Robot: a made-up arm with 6 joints. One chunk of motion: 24 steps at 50 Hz.
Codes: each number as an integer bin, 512 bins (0 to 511) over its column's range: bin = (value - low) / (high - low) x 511, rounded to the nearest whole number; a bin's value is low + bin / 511 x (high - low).
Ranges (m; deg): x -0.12..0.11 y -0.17..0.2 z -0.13..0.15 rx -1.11..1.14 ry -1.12..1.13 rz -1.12..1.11
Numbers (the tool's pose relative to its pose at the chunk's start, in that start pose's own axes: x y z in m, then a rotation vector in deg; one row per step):
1: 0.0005 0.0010 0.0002 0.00 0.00 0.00
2: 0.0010 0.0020 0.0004 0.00 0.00 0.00
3: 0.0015 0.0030 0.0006 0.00 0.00 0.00
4: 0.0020 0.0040 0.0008 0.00 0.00 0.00
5: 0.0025 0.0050 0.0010 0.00 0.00 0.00
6: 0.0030 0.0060 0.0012 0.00 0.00 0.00
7: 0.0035 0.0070 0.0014 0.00 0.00 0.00
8: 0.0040 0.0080 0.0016 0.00 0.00 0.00
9: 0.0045 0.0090 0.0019 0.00 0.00 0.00
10: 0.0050 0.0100 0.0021 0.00 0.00 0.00
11: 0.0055 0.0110 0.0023 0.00 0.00 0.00
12: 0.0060 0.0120 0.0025 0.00 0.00 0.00
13: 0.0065 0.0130 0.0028 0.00 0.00 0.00
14: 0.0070 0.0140 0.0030 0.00 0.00 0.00
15: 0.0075 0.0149 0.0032 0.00 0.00 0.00
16: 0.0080 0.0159 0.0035 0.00 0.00 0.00
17: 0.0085 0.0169 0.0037 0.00 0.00 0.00
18: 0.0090 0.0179 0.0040 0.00 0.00 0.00
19: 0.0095 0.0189 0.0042 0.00 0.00 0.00
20: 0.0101 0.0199 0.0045 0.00 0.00 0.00
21: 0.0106 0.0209 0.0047 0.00 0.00 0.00
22: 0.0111 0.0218 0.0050 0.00 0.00 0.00
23: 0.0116 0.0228 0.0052 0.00 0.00 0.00
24: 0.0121 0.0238 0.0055 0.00 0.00 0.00
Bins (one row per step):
1: 268 236 238 252 254 257
2: 269 238 238 252 254 257
3: 270 239 238 252 254 257
4: 271 240 239 252 254 257
5: 272 242 239 252 254 257
6: 273 243 239 252 254 257
7: 274 244 240 252 254 257
8: 275 246 240 252 254 257
9: 277 247 241 252 254 257
10: 278 249 241 252 254 257
11: 279 250 241 252 254 257
12: 280 251 242 252 254 257
13: 281 253 242 252 254 257
14: 282 254 243 252 254 257
15: 283 255 243 252 254 257
16: 284 257 244 252 254 257
17: 285 258 244 252 254 257
18: 287 260 245 252 254 257
19: 288 261 245 252 254 257
20: 289 262 245 252 254 257
21: 290 264 246 252 254 257
22: 291 265 246 252 254 257
23: 292 266 247 252 254 257
24: 293 268 247 252 254 257

